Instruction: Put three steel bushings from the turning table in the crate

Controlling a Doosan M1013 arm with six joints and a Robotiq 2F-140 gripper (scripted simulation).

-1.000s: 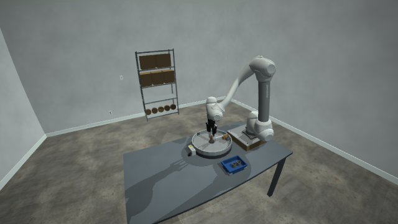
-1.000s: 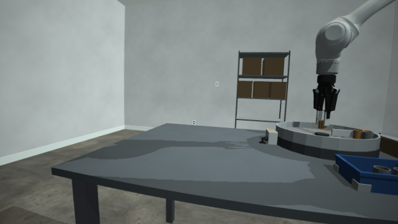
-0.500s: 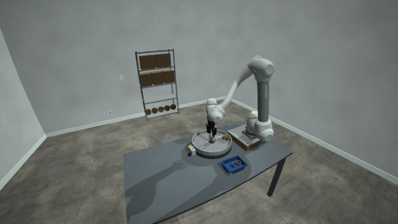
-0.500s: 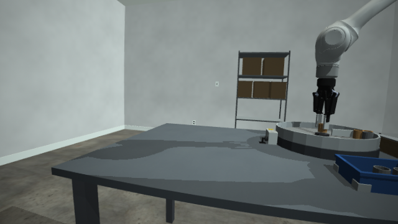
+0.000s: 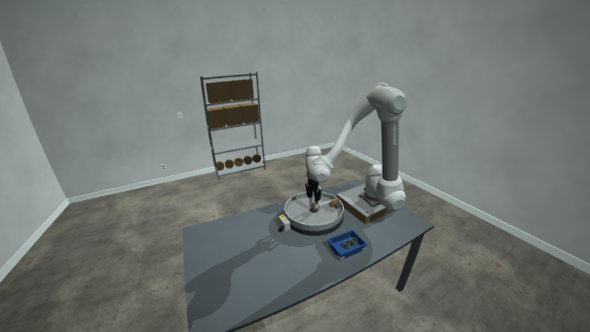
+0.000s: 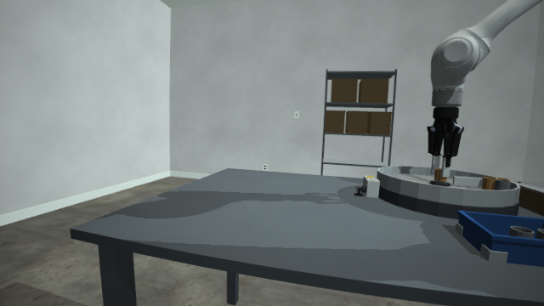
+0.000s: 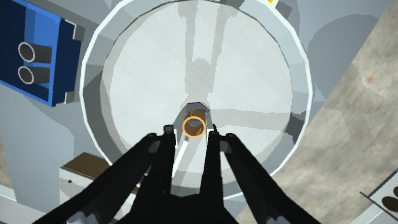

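Now: the turning table 7 cm below my hand. Round my hand: blue crate: 6 cm behind, 37 cm to the left, 9 cm below.
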